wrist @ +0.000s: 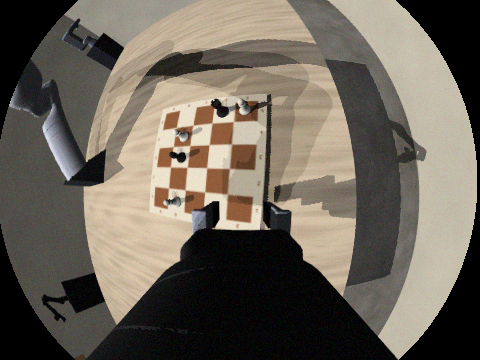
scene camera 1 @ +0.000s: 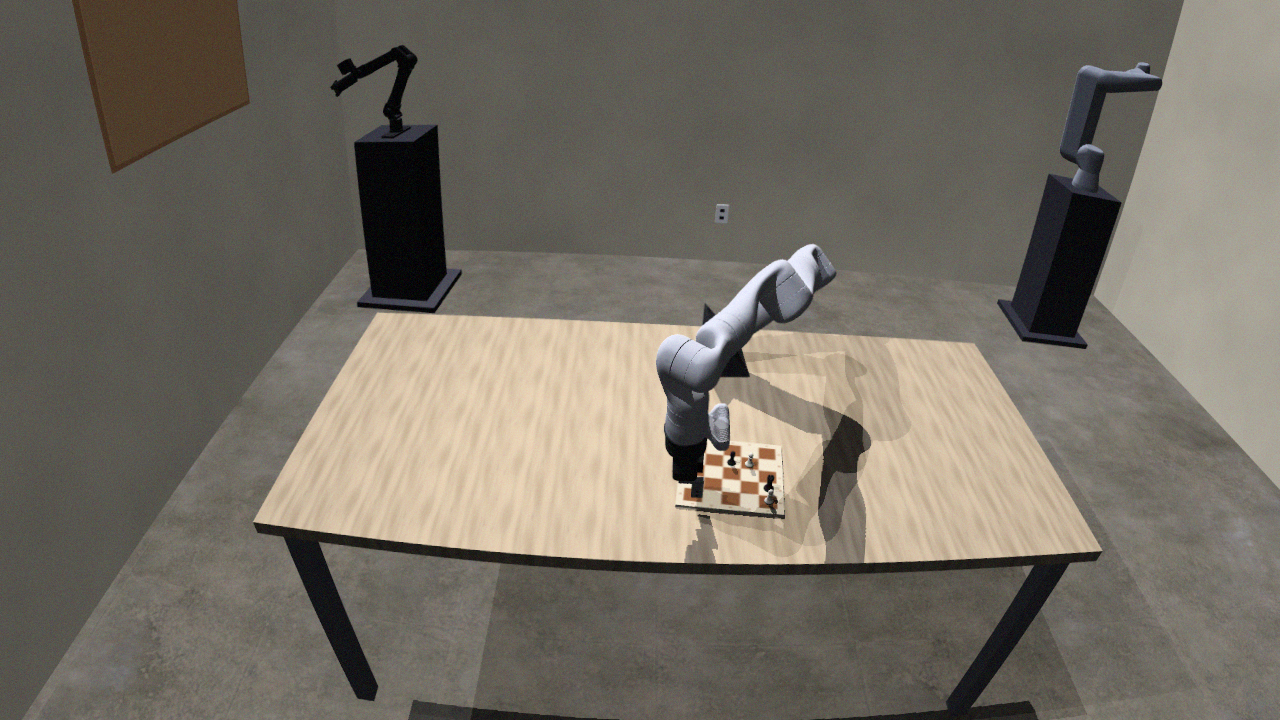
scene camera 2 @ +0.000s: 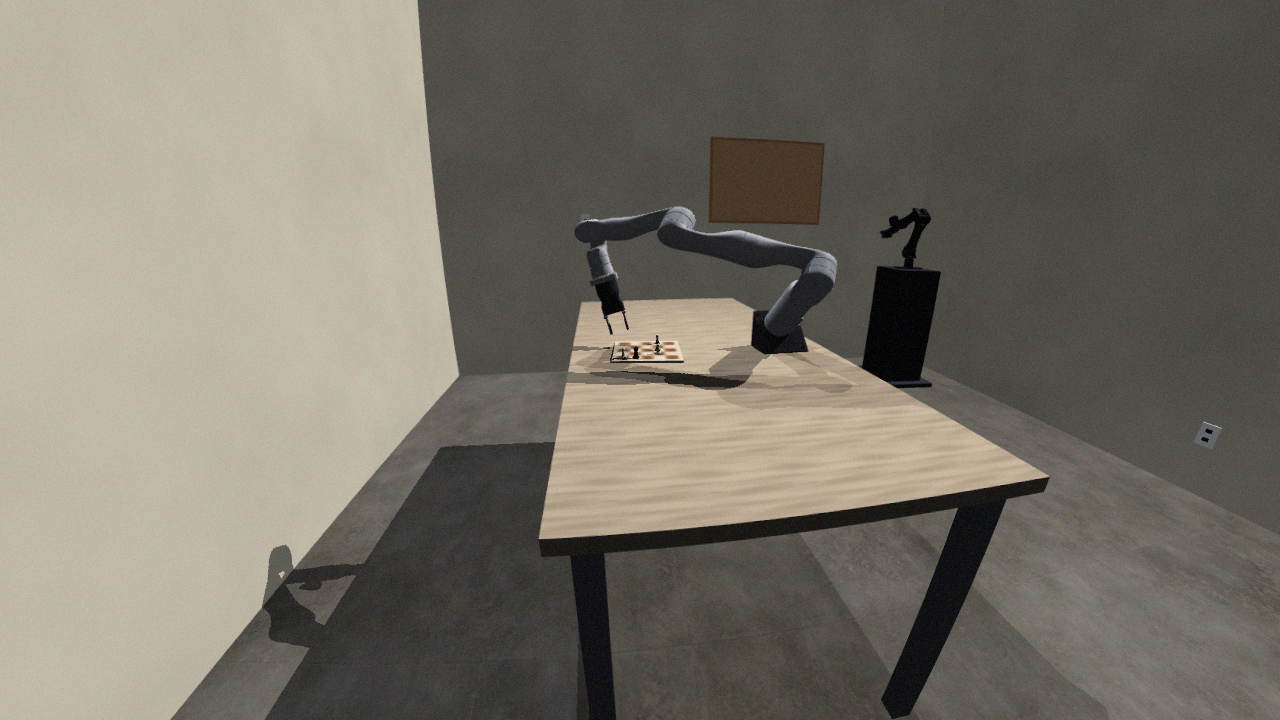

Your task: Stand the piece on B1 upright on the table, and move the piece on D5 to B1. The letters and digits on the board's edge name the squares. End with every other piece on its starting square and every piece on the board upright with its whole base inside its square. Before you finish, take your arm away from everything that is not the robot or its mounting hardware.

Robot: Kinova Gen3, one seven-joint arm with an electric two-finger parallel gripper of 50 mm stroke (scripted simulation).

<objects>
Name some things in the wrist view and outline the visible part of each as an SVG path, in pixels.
The gripper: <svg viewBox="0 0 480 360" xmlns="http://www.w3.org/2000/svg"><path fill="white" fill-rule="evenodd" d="M86 359L398 360L324 275L312 264L303 260L301 246L290 235L292 212L290 210L282 210L270 201L263 202L263 221L270 230L212 229L216 227L220 220L219 201L212 201L202 209L192 210L193 235L183 244L180 250L180 261L165 270Z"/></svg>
A chessboard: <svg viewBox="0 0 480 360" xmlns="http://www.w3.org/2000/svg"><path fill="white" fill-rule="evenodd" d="M267 94L218 98L222 106L226 106L229 109L228 115L223 118L218 117L216 114L217 110L211 106L211 101L215 101L214 99L217 98L163 109L153 159L149 212L192 222L192 210L202 209L212 201L219 201L220 220L216 227L230 230L260 230L266 166ZM181 200L179 207L174 207L173 205L165 206L163 203L164 200L172 200L173 197L179 197ZM169 153L172 151L178 154L183 152L186 155L186 159L183 163L179 163L177 159L169 157ZM172 131L177 129L181 133L187 132L189 138L187 141L182 142L180 137L176 137ZM238 99L243 99L246 105L250 106L251 112L248 115L240 114L240 107L237 103Z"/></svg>
</objects>
